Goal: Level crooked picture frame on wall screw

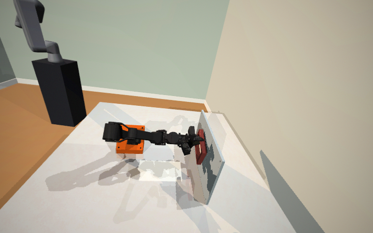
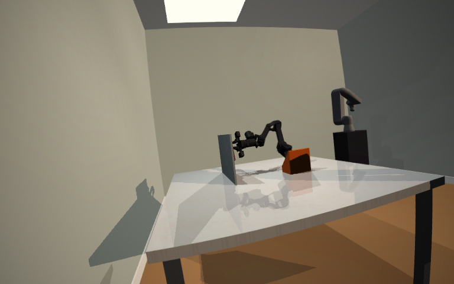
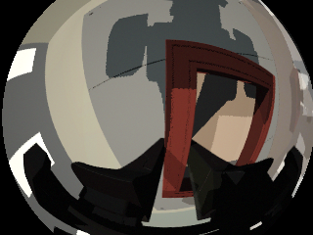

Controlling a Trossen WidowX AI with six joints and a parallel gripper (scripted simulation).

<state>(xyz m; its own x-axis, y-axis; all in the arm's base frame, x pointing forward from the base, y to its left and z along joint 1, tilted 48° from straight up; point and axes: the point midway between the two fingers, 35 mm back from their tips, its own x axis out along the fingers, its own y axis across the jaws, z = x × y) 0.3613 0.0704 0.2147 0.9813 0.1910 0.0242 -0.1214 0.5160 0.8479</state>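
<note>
My gripper tip is 50 mm above the red picture frame and 10 mm to the right of it. The rest, counted from my gripper tip: grey wall panel (70 mm below, 10 mm ahead).
</note>
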